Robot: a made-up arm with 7 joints. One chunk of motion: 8 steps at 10 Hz.
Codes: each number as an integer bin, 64 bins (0 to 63) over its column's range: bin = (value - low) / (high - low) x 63, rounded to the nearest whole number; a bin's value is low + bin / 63 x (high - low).
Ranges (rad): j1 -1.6..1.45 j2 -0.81..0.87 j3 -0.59..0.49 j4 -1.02..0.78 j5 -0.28..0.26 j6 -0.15..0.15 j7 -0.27..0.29
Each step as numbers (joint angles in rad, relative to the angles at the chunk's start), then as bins.
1 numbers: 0.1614 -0.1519 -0.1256 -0.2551 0.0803 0.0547 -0.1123
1 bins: 36 25 27 27 42 43 18
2 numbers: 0.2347 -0.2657 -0.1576 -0.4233 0.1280 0.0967 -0.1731
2 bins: 38 20 25 21 48 52 11
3 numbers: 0.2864 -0.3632 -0.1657 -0.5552 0.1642 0.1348 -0.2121
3 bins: 39 17 25 16 52 60 7
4 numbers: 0.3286 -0.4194 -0.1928 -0.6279 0.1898 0.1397 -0.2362
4 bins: 40 15 23 14 55 61 4
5 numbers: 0.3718 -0.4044 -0.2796 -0.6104 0.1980 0.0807 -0.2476
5 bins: 41 15 18 14 56 48 3
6 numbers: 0.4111 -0.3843 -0.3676 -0.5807 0.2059 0.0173 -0.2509
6 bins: 42 16 13 15 57 35 2
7 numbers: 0.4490 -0.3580 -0.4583 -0.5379 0.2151 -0.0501 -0.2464
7 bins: 42 17 8 17 58 21 3
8 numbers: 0.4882 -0.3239 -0.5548 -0.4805 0.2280 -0.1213 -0.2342
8 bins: 43 18 2 19 59 6 4
